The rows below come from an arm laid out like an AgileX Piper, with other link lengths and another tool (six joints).
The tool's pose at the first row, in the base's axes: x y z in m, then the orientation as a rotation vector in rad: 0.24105 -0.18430 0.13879 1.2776 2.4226 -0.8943
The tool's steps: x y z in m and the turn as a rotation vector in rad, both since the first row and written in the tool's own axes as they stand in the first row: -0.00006 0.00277 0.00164 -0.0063 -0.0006 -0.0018; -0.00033 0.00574 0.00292 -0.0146 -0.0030 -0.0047; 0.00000 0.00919 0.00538 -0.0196 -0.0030 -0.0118; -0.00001 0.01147 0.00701 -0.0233 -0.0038 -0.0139; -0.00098 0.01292 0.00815 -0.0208 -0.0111 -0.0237; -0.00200 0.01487 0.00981 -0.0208 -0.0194 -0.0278; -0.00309 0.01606 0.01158 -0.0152 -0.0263 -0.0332; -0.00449 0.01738 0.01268 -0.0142 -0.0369 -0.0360; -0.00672 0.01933 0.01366 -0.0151 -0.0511 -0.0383; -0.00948 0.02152 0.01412 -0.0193 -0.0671 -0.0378; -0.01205 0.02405 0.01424 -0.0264 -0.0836 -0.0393; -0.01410 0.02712 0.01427 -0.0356 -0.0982 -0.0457; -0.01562 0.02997 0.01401 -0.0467 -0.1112 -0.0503; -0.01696 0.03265 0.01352 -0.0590 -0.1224 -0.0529; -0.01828 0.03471 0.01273 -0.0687 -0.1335 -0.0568
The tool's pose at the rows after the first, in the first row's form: 0.24325 -0.18419 0.13644 1.2730 2.4246 -0.8867; 0.24575 -0.18391 0.13439 1.2651 2.4263 -0.8775; 0.24823 -0.18378 0.13094 1.2555 2.4330 -0.8728; 0.25000 -0.18384 0.12877 1.2513 2.4347 -0.8688; 0.25168 -0.18458 0.12778 1.2359 2.4370 -0.8778; 0.25377 -0.18546 0.12621 1.2253 2.4340 -0.8824; 0.25527 -0.18678 0.12489 1.2161 2.4324 -0.8941; 0.25710 -0.18782 0.12419 1.2055 2.4263 -0.9005; 0.25992 -0.18907 0.12374 1.1922 2.4173 -0.9058; 0.26328 -0.19023 0.12385 1.1796 2.4050 -0.9067; 0.26682 -0.19091 0.12400 1.1635 2.3943 -0.9045; 0.27050 -0.19097 0.12375 1.1428 2.3892 -0.9000; 0.27371 -0.19059 0.12356 1.1247 2.3841 -0.8919; 0.27670 -0.19002 0.12352 1.1097 2.3788 -0.8811; 0.27918 -0.18951 0.12396 1.0942 2.3742 -0.8739
